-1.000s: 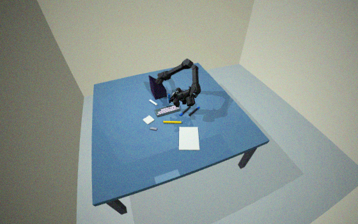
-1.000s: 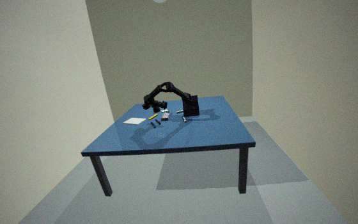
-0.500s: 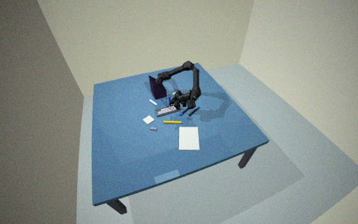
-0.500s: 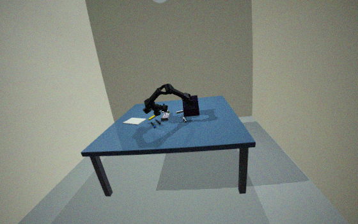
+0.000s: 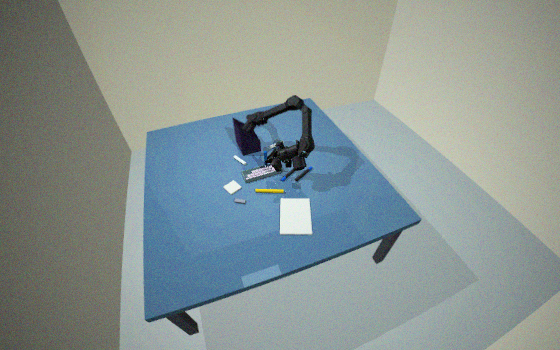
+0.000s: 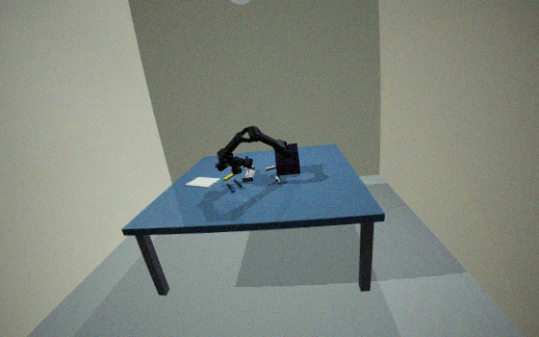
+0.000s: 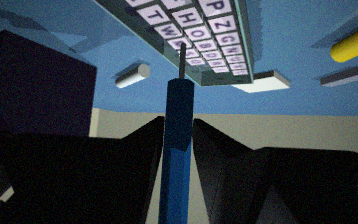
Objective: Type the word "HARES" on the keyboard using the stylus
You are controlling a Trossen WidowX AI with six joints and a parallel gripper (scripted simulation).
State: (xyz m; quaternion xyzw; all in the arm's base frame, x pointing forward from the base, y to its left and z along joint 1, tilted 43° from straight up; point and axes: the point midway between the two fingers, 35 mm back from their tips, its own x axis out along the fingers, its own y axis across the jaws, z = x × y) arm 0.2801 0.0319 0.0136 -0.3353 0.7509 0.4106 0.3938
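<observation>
Now: the blue stylus 1 cm below my gripper tip. Also, from my gripper tip: yellow marker (14 cm ahead, 8 cm below, 5 cm to the right); small white block (21 cm to the right, 8 cm below, 3 cm ahead); small grey piece (21 cm to the right, 14 cm ahead, 8 cm below).
</observation>
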